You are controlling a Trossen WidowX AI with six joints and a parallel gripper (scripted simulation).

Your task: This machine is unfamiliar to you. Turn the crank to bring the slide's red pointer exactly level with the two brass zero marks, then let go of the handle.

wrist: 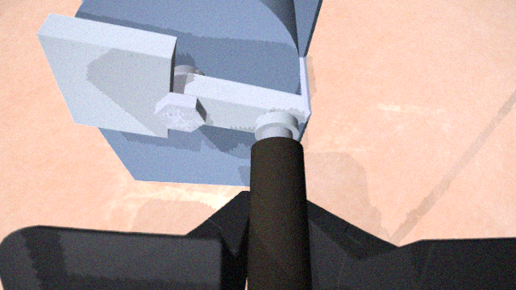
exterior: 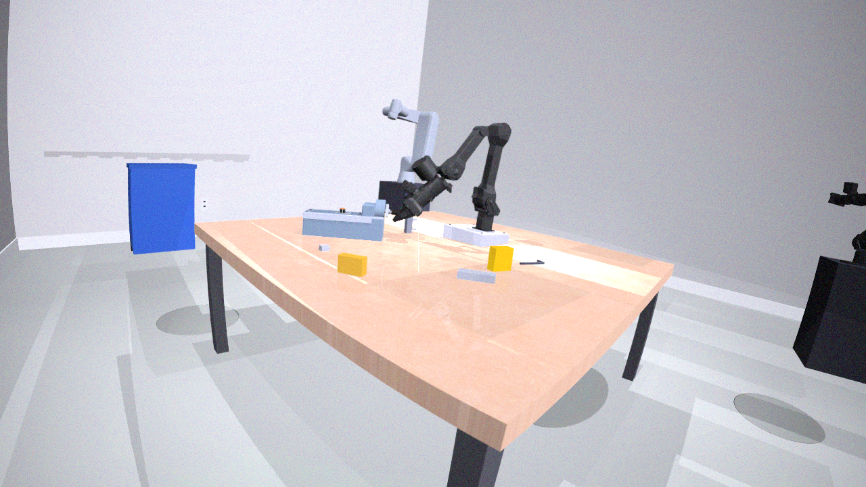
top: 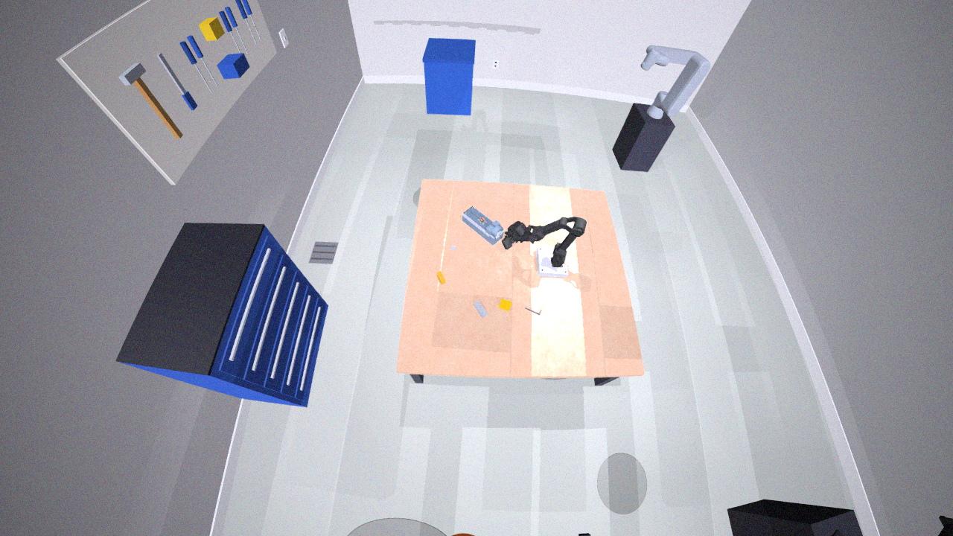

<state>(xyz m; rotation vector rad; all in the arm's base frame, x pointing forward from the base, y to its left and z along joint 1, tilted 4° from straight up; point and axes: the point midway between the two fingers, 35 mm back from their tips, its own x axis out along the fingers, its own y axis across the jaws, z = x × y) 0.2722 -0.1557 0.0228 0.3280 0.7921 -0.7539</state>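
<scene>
The crank is 3 cm above my gripper tip, 1 cm to the left of it and 1 cm ahead of it. From my gripper tip the other things lie so: red pointer (14 cm ahead, 10 cm to the right, 3 cm above); grey cube (31 cm ahead, 5 cm to the left, 5 cm below); dark brown handle (3 cm above, 1 cm to the left, 1 cm behind).
</scene>
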